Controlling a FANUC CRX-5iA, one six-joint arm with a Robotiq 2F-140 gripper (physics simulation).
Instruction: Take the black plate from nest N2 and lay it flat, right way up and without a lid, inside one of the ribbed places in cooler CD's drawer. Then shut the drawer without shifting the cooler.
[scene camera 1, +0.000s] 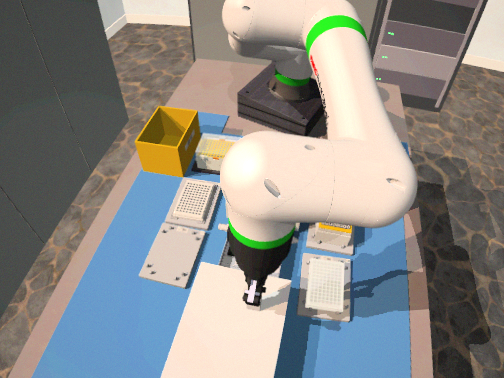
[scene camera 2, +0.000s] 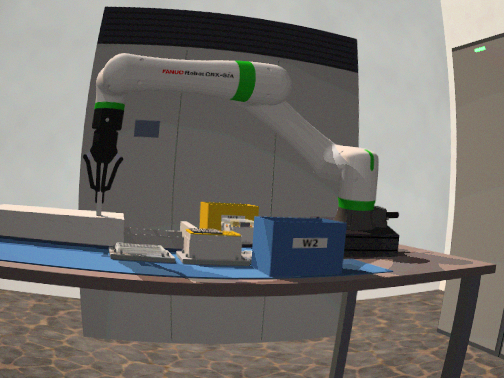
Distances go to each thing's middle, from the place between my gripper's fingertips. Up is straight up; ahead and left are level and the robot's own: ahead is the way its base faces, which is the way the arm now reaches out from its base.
Scene:
I see the drawer (scene camera 2: 167, 239) 15 cm behind my hand, 4 cm to the right of it and 4 cm below it. Round my hand: grey nest (scene camera 1: 173, 252) (11 cm behind, 24 cm to the right, 8 cm below); then yellow-topped tip box (scene camera 1: 337, 234) (30 cm behind, 14 cm to the left, 4 cm below).

